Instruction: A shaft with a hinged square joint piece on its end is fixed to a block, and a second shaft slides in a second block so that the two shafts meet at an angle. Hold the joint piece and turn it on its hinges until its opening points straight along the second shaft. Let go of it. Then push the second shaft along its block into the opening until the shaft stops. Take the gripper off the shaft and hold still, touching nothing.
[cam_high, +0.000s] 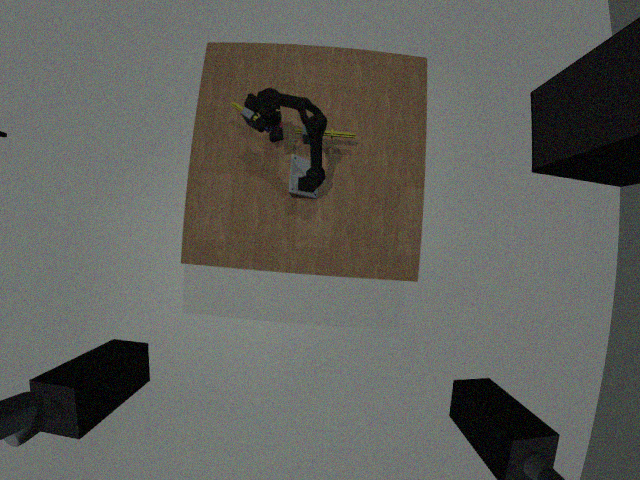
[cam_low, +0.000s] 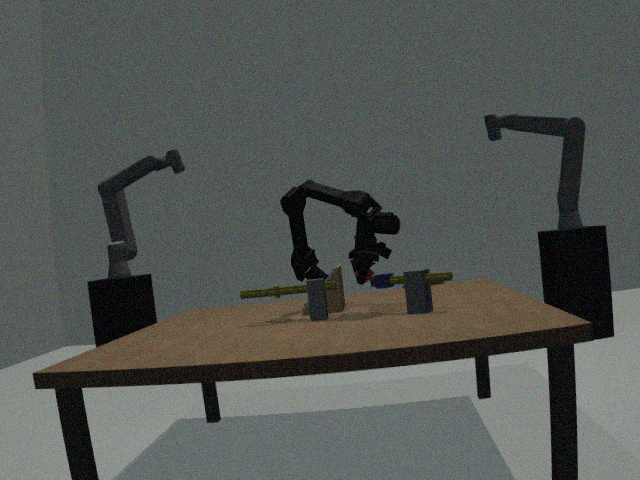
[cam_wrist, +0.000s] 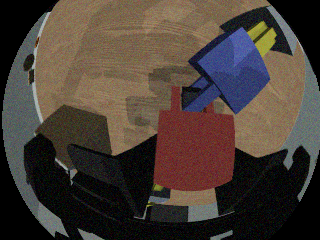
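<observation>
My gripper tip is 20 mm to the right of the red square joint piece and 30 mm below it.
</observation>
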